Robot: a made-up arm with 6 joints.
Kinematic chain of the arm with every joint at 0, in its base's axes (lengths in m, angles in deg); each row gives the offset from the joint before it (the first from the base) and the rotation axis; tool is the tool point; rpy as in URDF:
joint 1: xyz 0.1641 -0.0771 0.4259 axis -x
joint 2: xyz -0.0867 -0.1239 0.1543 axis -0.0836 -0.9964 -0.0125
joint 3: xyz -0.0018 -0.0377 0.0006 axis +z
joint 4: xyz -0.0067 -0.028 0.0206 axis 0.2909 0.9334 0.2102
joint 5: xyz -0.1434 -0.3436 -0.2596 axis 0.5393 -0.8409 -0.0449
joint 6: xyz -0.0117 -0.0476 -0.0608 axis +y
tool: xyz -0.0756 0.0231 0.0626 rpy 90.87 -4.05 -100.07
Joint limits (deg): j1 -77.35..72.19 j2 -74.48..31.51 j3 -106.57..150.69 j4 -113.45..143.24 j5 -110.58..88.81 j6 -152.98..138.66
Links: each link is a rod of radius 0.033 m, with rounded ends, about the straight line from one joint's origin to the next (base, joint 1, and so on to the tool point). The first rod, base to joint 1, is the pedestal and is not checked.
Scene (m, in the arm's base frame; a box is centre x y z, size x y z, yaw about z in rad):
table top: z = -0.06
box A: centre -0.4 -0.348 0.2 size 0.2 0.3 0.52 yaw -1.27
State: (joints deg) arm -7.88 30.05 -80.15 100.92 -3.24 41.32
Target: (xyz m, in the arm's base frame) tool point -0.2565 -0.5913 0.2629
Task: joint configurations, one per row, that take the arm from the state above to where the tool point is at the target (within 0.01 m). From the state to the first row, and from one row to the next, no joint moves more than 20 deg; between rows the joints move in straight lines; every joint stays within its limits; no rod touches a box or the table.
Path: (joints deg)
1: 8.13 21.09 -76.48 97.33 4.97 43.50
2: 24.15 12.13 -72.81 93.73 13.19 45.68
3: 40.16 3.18 -69.14 90.14 21.40 47.86
4: 56.18 -5.78 -65.47 86.55 29.61 50.04
5: 72.19 -14.74 -61.80 82.96 37.83 52.22
6: 62.54 -5.49 -44.58 85.62 31.94 53.64
7: 52.90 3.76 -27.37 88.28 26.06 55.07
8: 43.25 13.01 -10.16 90.95 20.18 56.50
9: 33.61 22.26 7.06 93.61 14.30 57.93
10: 23.96 31.51 24.27 96.27 8.42 59.35
11: 7.71 30.03 11.26 103.68 6.51 48.72
12: -8.54 28.55 -1.76 111.10 4.60 38.09
13: -24.78 27.06 -14.78 118.51 2.69 27.46

